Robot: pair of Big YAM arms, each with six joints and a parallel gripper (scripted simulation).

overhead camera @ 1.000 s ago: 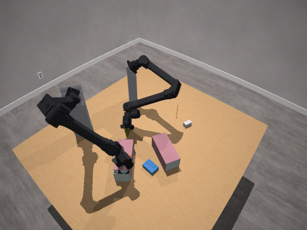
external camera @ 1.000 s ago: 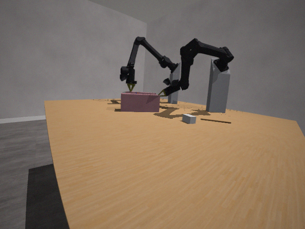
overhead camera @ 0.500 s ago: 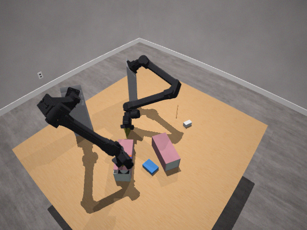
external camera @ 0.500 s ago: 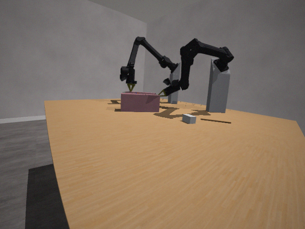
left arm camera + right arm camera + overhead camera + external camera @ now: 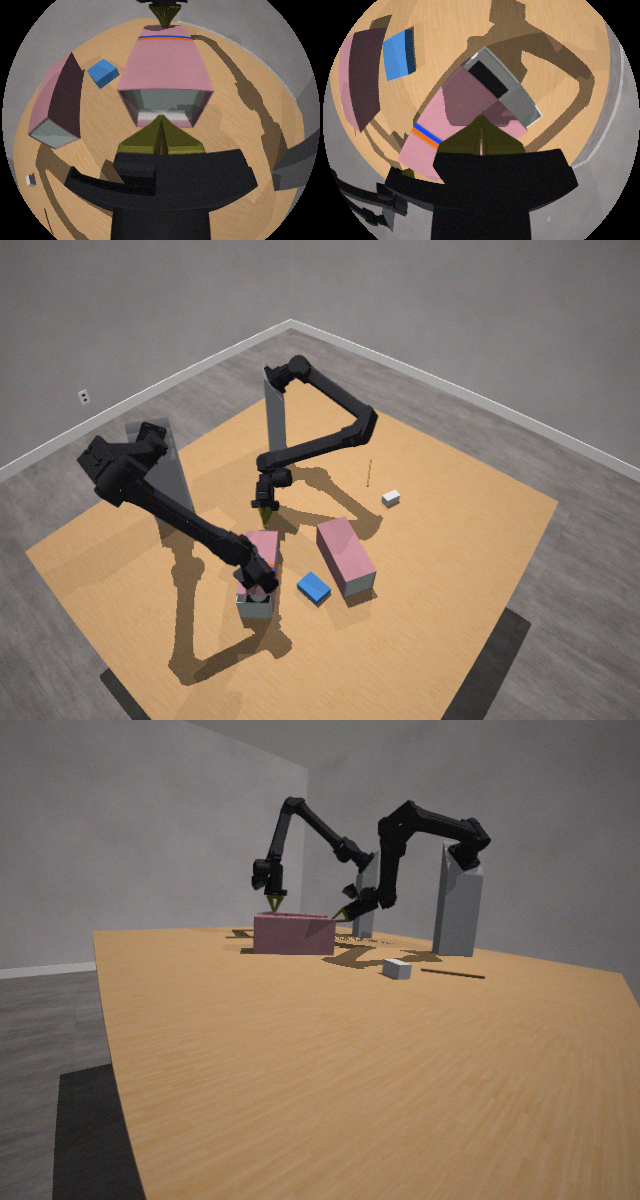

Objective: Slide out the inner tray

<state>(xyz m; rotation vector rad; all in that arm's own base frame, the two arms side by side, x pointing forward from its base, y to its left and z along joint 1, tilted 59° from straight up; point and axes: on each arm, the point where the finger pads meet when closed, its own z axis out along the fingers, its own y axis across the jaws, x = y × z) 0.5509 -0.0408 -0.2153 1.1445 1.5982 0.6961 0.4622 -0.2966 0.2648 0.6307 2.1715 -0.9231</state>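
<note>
My left hand is 190 mm short of the white block, 520 mm to the right of it and 80 mm above it. Round my left hand: blue block 280 mm ahead, 10 mm to the right, 80 mm below.
</note>
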